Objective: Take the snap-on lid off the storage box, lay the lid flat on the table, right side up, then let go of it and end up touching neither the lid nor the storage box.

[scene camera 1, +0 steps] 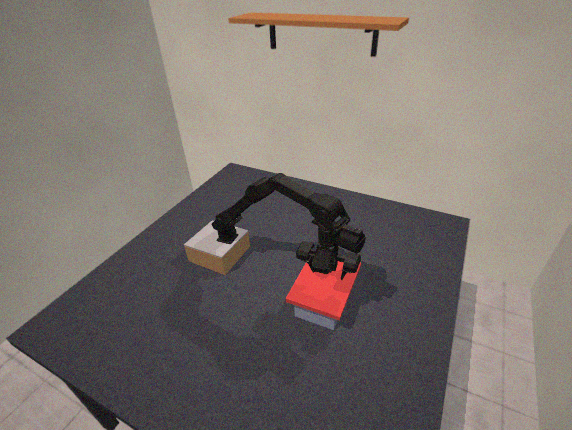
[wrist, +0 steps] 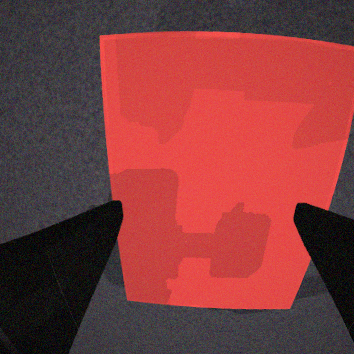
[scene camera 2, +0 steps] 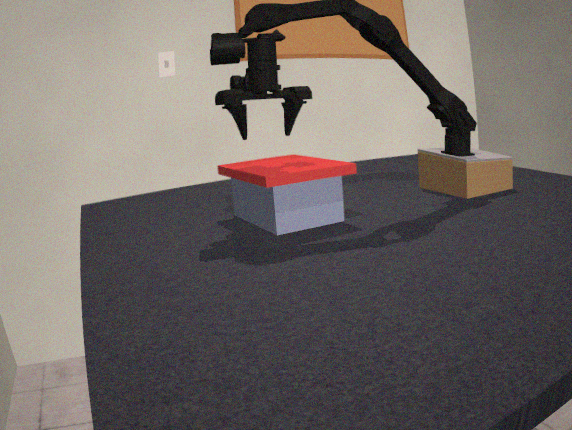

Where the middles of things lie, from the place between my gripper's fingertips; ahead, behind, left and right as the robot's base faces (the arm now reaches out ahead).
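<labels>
There is the red lid point(scene camera 2: 275, 171), and my hand is 60 mm above it, 30 mm to the right of it and 10 mm past it.
</labels>
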